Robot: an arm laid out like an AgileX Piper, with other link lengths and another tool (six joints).
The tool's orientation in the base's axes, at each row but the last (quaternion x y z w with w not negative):
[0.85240, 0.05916, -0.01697, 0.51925]
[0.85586, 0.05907, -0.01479, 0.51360]
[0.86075, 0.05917, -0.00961, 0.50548]
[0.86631, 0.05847, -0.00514, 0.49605]
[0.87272, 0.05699, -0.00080, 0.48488]
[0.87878, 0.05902, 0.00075, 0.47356]
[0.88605, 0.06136, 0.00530, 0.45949]
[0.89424, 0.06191, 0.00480, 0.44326]
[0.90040, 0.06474, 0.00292, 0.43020]
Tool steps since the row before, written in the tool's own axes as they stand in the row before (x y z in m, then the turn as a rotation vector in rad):
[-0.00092, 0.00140, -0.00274, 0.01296, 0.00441, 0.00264]
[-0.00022, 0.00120, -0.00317, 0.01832, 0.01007, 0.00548]
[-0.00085, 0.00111, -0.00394, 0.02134, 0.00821, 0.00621]
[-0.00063, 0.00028, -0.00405, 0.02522, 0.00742, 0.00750]
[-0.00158, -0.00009, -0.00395, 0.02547, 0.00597, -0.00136]
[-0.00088, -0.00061, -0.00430, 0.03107, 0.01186, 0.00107]
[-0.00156, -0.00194, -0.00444, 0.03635, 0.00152, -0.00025]
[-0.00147, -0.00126, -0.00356, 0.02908, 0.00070, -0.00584]
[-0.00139, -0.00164, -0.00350, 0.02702, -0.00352, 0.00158]
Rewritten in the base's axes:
[-0.00084, 0.00172, 0.00258, 0.01347, -0.00326, 0.00151]
[-0.00019, 0.00222, 0.00257, 0.01955, -0.00794, 0.00467]
[-0.00089, 0.00282, 0.00296, 0.02237, -0.00740, 0.00247]
[-0.00079, 0.00328, 0.00234, 0.02620, -0.00774, 0.00088]
[-0.00179, 0.00323, 0.00211, 0.02583, 0.00054, 0.00433]
[-0.00118, 0.00382, 0.00191, 0.03214, -0.00410, 0.00759]
[-0.00204, 0.00454, 0.00106, 0.03622, 0.00347, -0.00033]
[-0.00182, 0.00341, 0.00123, 0.02856, 0.00755, 0.00275]
[-0.00178, 0.00356, 0.00100, 0.02649, 0.00418, -0.00509]

